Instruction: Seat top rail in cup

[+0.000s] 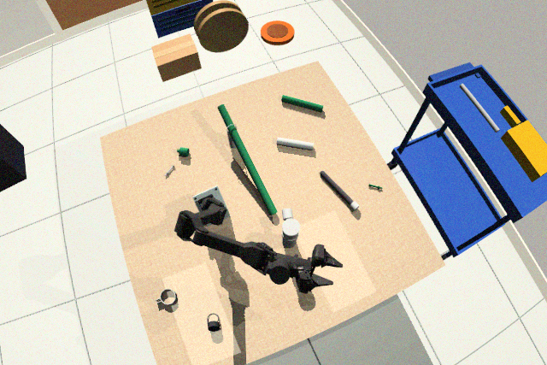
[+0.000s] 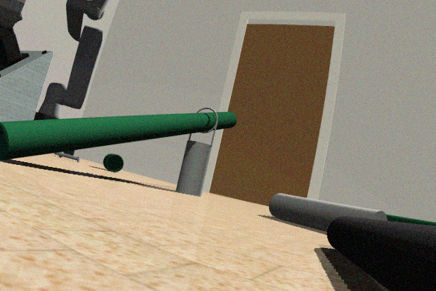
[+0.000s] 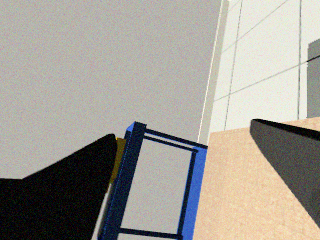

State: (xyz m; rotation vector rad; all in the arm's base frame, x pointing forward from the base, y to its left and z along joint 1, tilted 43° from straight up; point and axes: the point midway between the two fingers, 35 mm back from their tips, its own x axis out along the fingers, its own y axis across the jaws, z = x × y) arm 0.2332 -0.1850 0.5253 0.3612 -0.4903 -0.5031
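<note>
The grey rail-end cup is 32 cm to the left of my gripper tip and 26 cm below it. From my gripper tip the other things lie so: white pipe: 66 cm to the left, 36 cm below, 23 cm ahead; dark loop cap: 45 cm behind, 37 cm below, 10 cm to the left; bolt: 82 cm to the left, 37 cm below, 36 cm behind.
</note>
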